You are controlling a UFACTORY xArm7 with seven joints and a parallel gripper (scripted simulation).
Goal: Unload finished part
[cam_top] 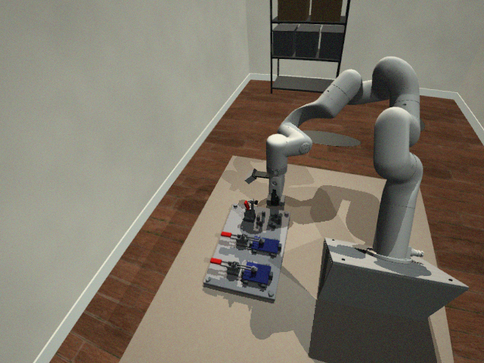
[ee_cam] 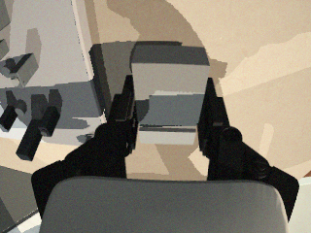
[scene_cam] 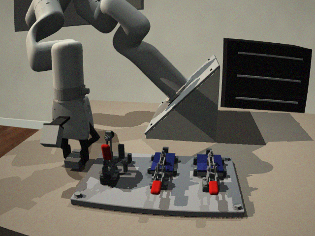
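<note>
Right now the grey finished part is 1 cm behind my hand and 1 cm below it. From my hand the other things lie so: grey fixture plate: 6 cm ahead, 22 cm to the left, 2 cm below; then blue blank: 23 cm to the left.
</note>
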